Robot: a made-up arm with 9 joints. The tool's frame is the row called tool.
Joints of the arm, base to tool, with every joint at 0 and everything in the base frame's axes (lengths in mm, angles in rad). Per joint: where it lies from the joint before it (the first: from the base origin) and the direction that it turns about. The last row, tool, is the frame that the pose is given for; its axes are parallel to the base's.
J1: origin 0.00 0.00 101.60 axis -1 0 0
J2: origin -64.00 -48.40 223.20 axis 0 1 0
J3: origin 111.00 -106.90 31.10 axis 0 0 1
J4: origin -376.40 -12.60 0.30 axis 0 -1 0
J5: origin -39.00 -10.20 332.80 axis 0 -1 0
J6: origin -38.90 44.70 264.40 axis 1 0 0
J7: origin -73.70 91.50 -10.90 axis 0 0 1
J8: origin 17.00 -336.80 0.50 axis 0 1 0
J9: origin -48.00 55.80 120.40 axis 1 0 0
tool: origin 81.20 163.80 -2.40
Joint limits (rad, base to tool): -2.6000..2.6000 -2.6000..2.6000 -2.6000..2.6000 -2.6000..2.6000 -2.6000..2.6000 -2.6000..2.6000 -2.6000..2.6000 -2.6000..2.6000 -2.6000..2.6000
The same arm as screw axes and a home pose.
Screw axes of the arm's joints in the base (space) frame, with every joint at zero. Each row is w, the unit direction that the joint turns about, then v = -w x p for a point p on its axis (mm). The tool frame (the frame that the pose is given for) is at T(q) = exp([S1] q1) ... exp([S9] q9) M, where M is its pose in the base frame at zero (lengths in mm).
S1 = (-1, 0, 0, 0, -101.6, 0)
S2 = (0, 1, 0, -324.8, 0, -64)
S3 = (0, 0, 1, -155.3, -47, 0)
S4 = (0, -1, 0, 356.2, 0, 329.4)
S5 = (0, -1, 0, 689, 0, 368.4)
S6 = (1, 0, 0, 0, 953.4, 133.4)
S7 = (0, 0, 1, -41.9, 481, 0)
S8 = (0, 1, 0, -943, 0, -464)
S9 = (1, 0, 0, 0, 1063.4, 322.9)
M: xyz -430.8 -159.1 1061 (mm) rpy 0 0 0 (rad, as in URDF)
Joint limits (rad, base to tool): -2.6..2.6 -2.6..2.6 -2.6..2.6 -2.6..2.6 -2.6..2.6 -2.6..2.6 -2.6..2.6 -2.6..2.6 -2.6..2.6

